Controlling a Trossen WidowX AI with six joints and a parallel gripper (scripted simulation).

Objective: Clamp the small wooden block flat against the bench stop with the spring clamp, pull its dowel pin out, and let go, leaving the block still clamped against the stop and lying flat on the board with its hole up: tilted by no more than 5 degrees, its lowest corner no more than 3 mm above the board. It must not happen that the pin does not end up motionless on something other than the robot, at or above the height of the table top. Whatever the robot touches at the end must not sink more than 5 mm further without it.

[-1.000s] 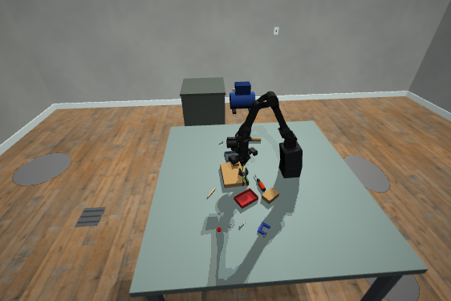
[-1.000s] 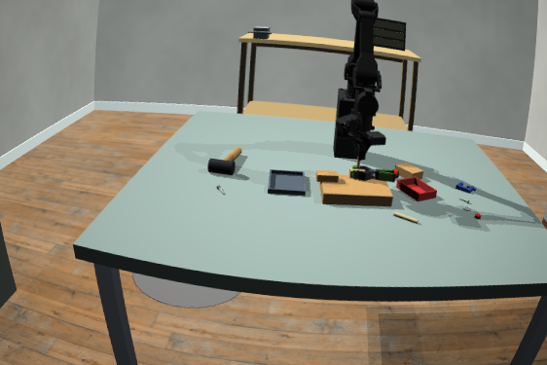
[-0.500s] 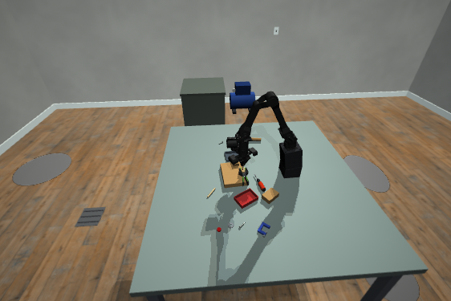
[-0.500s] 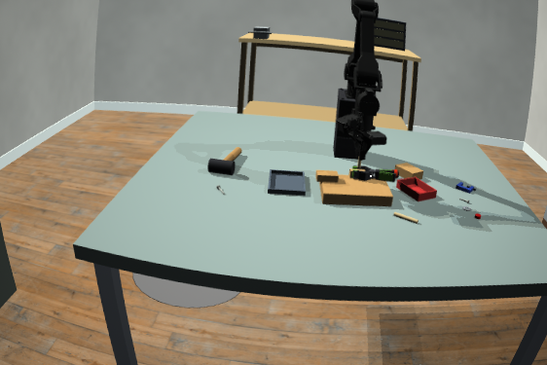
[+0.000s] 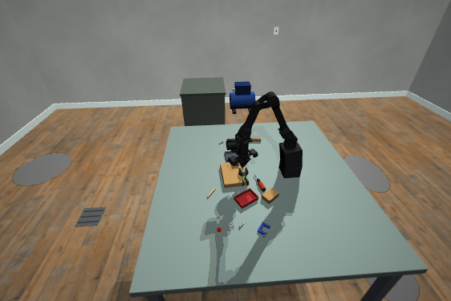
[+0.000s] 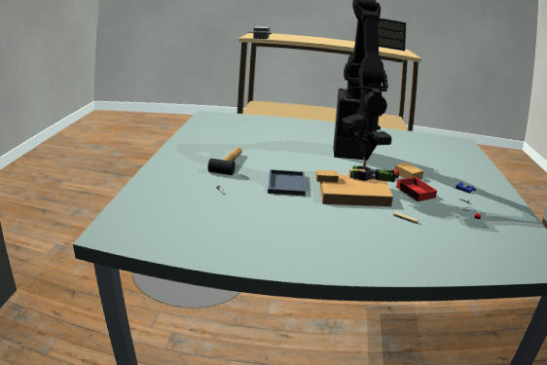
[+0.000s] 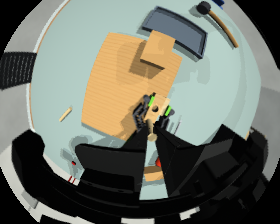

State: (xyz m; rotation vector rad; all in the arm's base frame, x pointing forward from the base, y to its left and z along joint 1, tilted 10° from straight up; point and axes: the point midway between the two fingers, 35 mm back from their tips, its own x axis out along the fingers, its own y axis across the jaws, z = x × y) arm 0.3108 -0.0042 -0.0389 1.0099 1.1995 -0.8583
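Right now my hand is 2 cm short of the red tray, 18 cm to the right of it and 12 cm above it. Round my hand: dowel pin 4 cm below; then wooden board 5 cm ahead, 3 cm to the right, 11 cm below; then dark tray 22 cm to the right, 12 cm below.
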